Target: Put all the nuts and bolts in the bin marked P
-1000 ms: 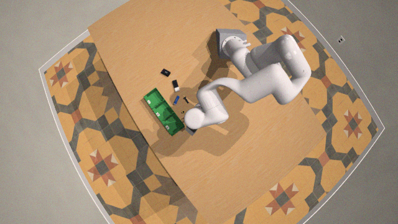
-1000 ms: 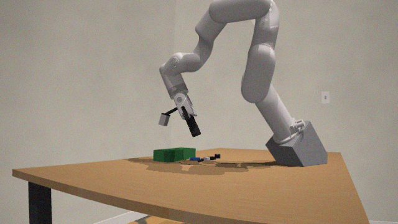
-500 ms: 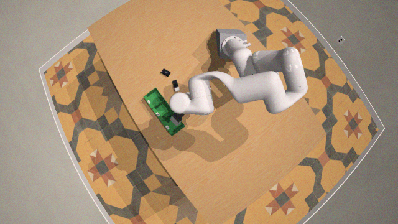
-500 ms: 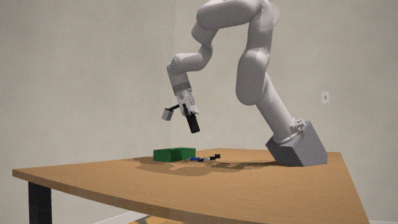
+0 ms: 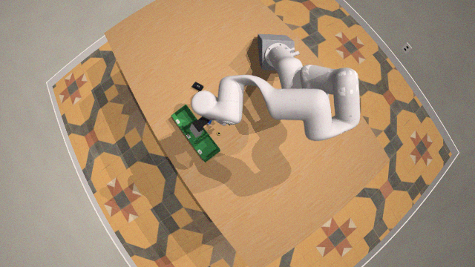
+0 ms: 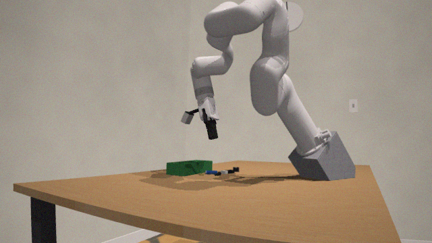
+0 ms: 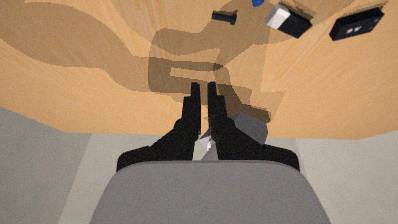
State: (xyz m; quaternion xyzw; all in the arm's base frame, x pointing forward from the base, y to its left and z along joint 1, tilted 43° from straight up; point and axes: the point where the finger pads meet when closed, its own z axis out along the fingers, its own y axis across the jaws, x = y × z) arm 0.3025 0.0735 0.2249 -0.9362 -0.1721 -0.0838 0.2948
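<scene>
The green bin is 14 cm below my hand, 13 cm ahead of it and 1 cm to the right of it. Round my hand: blue cylindrical battery (16 cm below, 5 cm to the right, 5 cm ahead); then brass nut (16 cm below, 3 cm ahead, 2 cm to the left); then black bolt (16 cm below, 4 cm to the right).
</scene>
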